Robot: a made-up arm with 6 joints.
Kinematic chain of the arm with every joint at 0, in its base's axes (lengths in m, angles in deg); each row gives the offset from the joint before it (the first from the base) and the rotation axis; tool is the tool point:
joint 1: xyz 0 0 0.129 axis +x
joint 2: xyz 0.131 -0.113 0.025 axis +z
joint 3: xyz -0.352 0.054 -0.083 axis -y
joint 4: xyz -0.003 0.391 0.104 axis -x
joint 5: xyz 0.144 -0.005 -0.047 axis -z
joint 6: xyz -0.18 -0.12 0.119 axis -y
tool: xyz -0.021 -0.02 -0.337
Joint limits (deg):
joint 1: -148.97..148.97
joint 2: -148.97..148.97
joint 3: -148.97..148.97
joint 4: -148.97..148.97
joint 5: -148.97..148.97
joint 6: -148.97..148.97
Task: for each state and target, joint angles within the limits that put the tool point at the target. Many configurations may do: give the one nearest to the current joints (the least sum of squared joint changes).
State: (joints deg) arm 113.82 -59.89 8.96 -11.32 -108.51 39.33
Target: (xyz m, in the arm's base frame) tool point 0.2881 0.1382 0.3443
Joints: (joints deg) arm 107.66 -41.13 0.63 5.86 -93.28 15.37
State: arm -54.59 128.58 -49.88 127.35 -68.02 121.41
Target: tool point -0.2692 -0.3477 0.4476
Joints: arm -72.06 119.32 -27.82 127.99 -62.29 100.90
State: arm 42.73 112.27 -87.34 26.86 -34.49 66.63
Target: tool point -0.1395 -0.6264 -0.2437
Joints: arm -0.32 106.59 -104.93 19.60 -48.52 65.01
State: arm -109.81 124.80 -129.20 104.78 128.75 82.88
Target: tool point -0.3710 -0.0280 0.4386
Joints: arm -104.33 89.21 -125.67 103.30 120.70 88.12
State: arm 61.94 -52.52 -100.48 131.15 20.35 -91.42
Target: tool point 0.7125 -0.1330 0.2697
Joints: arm 65.07 -73.21 -117.23 125.81 -2.95 -87.75
